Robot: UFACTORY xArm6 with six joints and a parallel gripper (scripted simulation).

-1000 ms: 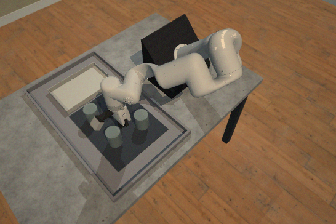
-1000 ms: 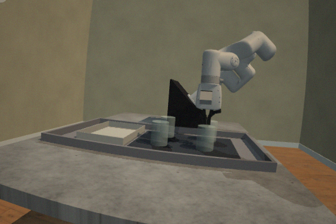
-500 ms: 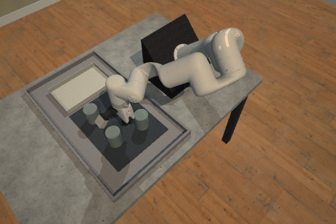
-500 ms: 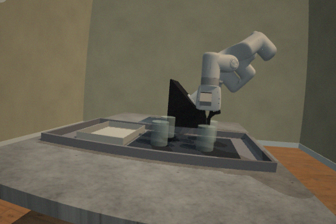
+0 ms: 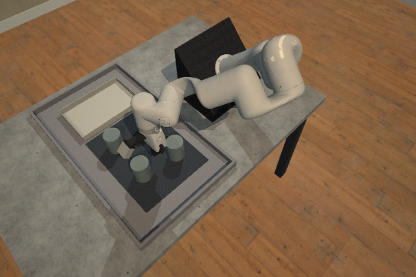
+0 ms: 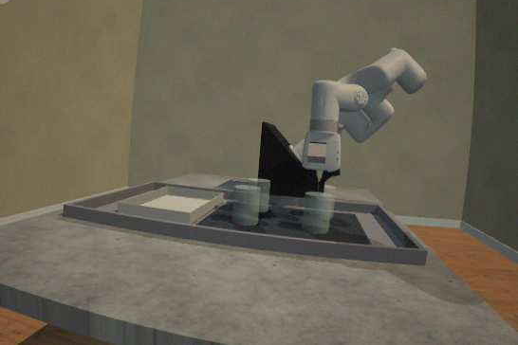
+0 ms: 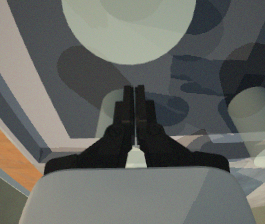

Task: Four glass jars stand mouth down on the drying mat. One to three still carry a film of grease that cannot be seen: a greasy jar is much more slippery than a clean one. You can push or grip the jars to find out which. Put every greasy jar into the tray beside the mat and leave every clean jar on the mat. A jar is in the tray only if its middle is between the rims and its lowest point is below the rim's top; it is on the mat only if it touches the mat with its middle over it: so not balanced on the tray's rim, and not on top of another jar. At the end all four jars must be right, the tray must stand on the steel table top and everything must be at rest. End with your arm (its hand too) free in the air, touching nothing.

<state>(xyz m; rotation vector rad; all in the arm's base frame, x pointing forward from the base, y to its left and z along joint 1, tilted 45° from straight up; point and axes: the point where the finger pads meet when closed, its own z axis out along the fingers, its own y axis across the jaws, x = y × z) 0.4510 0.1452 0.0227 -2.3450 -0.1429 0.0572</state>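
The dark mat is 90 mm below my hand, 80 mm to the right of it and 10 mm ahead of it. Also, from my hand: cream tray: 400 mm to the right, 90 mm below, 40 mm ahead.
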